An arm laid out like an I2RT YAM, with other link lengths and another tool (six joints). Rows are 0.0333 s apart.
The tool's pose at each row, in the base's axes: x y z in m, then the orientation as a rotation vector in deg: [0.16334, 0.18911, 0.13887, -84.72, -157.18, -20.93]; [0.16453, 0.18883, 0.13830, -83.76, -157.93, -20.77]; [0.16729, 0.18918, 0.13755, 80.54, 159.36, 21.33]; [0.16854, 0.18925, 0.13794, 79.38, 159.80, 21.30]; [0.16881, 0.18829, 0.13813, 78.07, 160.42, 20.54]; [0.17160, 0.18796, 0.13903, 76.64, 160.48, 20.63]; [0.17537, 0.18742, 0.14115, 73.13, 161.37, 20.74]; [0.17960, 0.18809, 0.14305, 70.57, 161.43, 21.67]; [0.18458, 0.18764, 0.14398, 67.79, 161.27, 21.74]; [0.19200, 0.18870, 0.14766, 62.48, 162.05, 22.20]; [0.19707, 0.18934, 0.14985, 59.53, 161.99, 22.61]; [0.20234, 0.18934, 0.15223, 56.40, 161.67, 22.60]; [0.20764, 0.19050, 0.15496, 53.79, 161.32, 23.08]
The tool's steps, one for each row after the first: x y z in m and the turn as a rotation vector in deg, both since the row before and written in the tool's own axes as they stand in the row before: [-0.00096, 0.00072, 0.00062, 0.06, -0.14, -0.78]; [-0.00136, 0.00229, 0.00110, -0.30, 0.22, -2.25]; [-0.00065, 0.00111, -0.00023, -0.01, -0.03, -0.80]; [-0.00090, -0.00031, -0.00036, 0.43, -0.21, -0.93]; [-0.00191, 0.00215, -0.00065, -0.29, -0.36, -0.90]; [-0.00263, 0.00301, -0.00174, -0.30, -0.29, -2.34]; [-0.00218, 0.00397, -0.00120, -0.91, -0.34, -1.60]; [-0.00368, 0.00350, -0.00031, -0.57, -0.86, -1.75]; [-0.00433, 0.00679, -0.00220, -0.77, -0.51, -3.51]; [-0.00331, 0.00432, -0.00112, -0.70, -0.59, -1.90]; [-0.00403, 0.00393, -0.00131, -0.57, -0.95, -2.02]; [-0.00350, 0.00479, -0.00130, -0.78, -0.67, -1.67]
